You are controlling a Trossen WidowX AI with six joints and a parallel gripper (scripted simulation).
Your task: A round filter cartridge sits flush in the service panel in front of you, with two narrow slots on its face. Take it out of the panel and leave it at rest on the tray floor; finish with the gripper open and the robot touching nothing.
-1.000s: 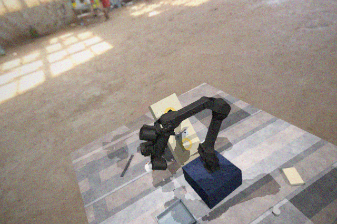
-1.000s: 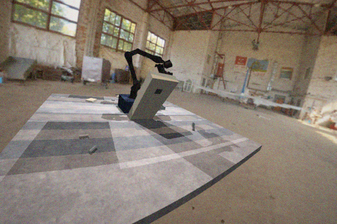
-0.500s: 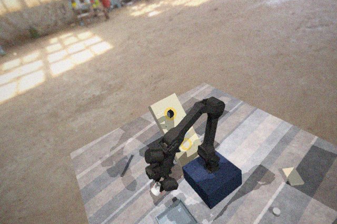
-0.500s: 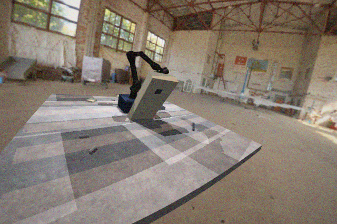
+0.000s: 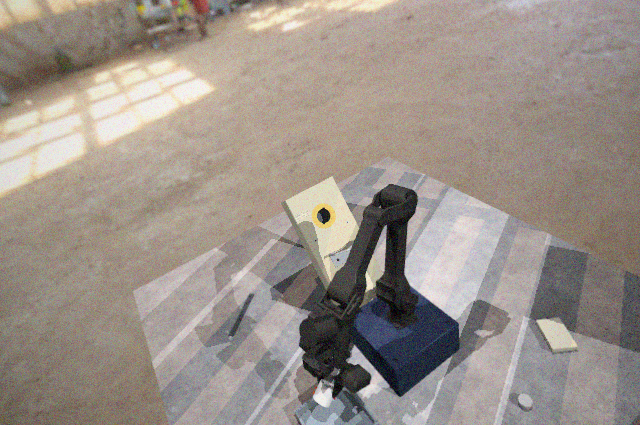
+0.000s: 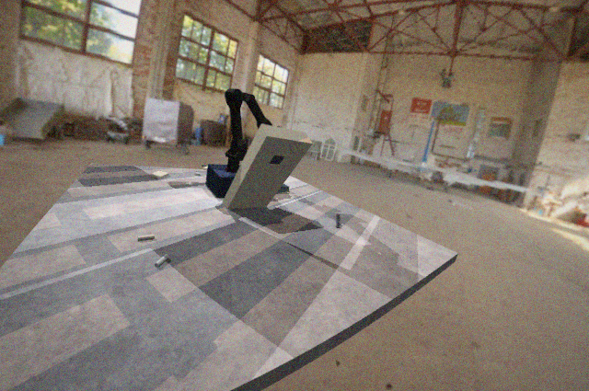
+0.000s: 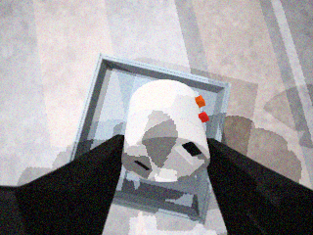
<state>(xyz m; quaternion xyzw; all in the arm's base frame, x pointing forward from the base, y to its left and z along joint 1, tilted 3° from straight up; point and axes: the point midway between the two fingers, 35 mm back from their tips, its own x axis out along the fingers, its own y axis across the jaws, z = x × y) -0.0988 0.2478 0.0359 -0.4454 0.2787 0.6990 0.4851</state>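
Now: gripper tip right at the round white filter cartridge. Also, from my gripper tip: grey-blue tray 11 cm below, 1 cm behind; then cream service panel 41 cm ahead, 20 cm to the right, 6 cm above.
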